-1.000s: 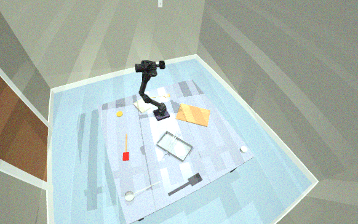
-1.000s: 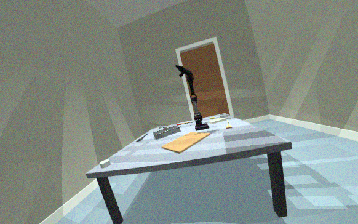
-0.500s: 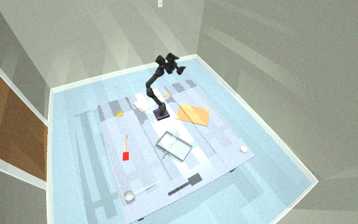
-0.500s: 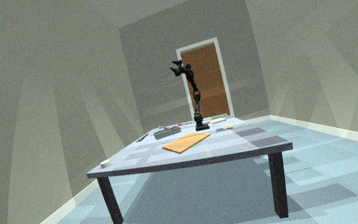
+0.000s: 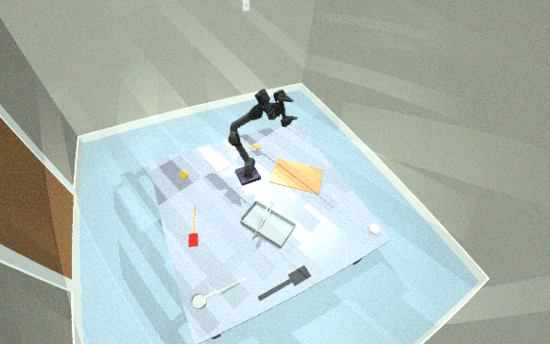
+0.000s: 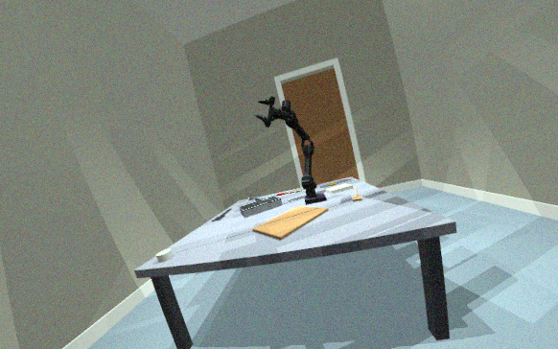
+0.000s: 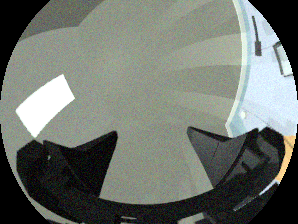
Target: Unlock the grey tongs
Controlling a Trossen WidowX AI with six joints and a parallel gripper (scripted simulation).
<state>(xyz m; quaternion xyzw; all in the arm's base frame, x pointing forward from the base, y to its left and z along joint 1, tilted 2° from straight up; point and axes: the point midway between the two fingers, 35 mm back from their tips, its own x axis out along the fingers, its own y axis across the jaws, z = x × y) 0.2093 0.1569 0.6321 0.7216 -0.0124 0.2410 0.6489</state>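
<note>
Right now the grey roasting tin is 66 cm below my gripper tip, 22 cm to the right of it and 19 cm ahead of it. Also, from my gripper tip: wooden board 68 cm below, 17 cm to the left, 6 cm behind; white block 67 cm below, 44 cm behind, 31 cm to the right; black spatula 68 cm below, 55 cm ahead, 30 cm to the right.
</note>
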